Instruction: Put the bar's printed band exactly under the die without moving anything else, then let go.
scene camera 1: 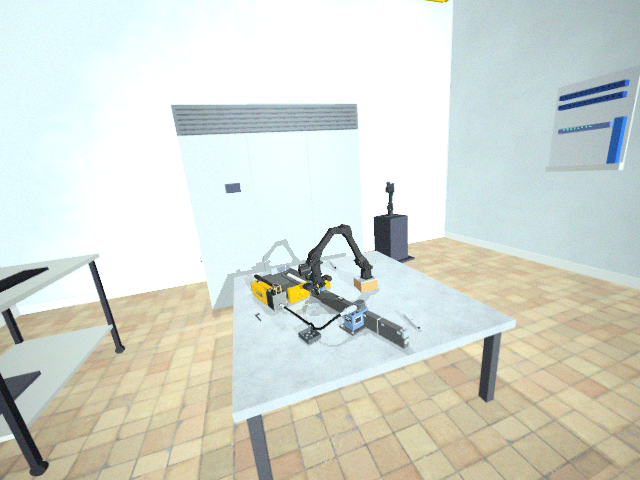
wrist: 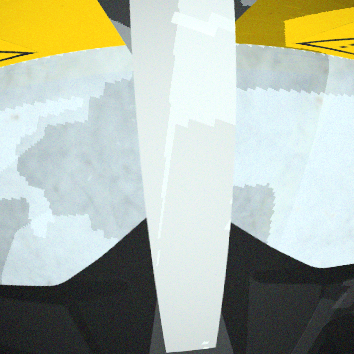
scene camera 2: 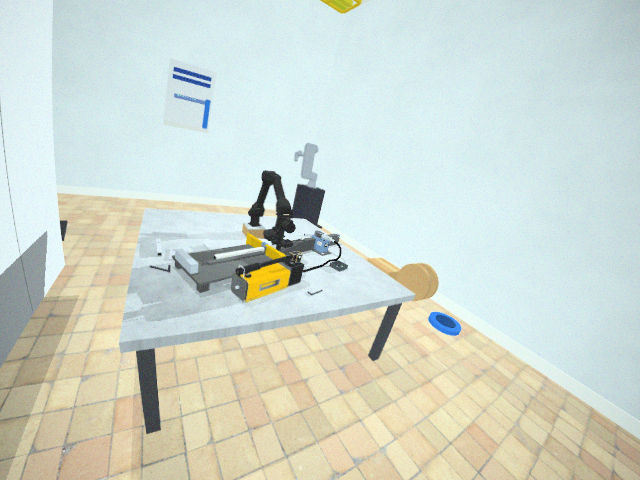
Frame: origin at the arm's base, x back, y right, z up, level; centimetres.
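Seen in the pictures: gripper, fingertip midpoint: [scene camera 1: 319,294] [wrist: 180,219]; arm's base, origin of the base link: [scene camera 1: 366,277] [scene camera 2: 254,224].
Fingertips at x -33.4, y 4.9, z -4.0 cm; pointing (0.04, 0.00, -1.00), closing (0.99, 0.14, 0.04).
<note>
Offsets run from my fingertips to a thing's top centre. "spot": to the spot under its first point.
My gripper [scene camera 1: 313,282] [scene camera 2: 279,238] [wrist: 180,219] is shut on the white bar [wrist: 189,158] and holds it low over the table, just in front of the yellow machine @(spot: dy +4.8, dx -21.6, dz +7.2 cm) [scene camera 1: 282,291] [scene camera 2: 263,281] [wrist: 53,28]. In the wrist view the bar runs straight up between my dark fingers and in between the machine's two yellow parts. The far part of the bar [scene camera 2: 232,253] lies on the machine's grey bed. I cannot make out the die or the bar's printed band.
A dark rail [scene camera 1: 387,330] with a blue device @(spot: dy -39.1, dx -1.7, dz +2.8 cm) [scene camera 1: 355,320] [scene camera 2: 319,243] lies right of the machine. A black box on a cable @(spot: dy -30.0, dx -22.5, dz -2.6 cm) [scene camera 1: 309,336] [scene camera 2: 338,266], a small rod @(dy -50.2, dx +24.3, dz -0.8 cm) [scene camera 1: 411,321] and a tan block [scene camera 1: 366,284] sit on the table [scene camera 1: 366,371].
</note>
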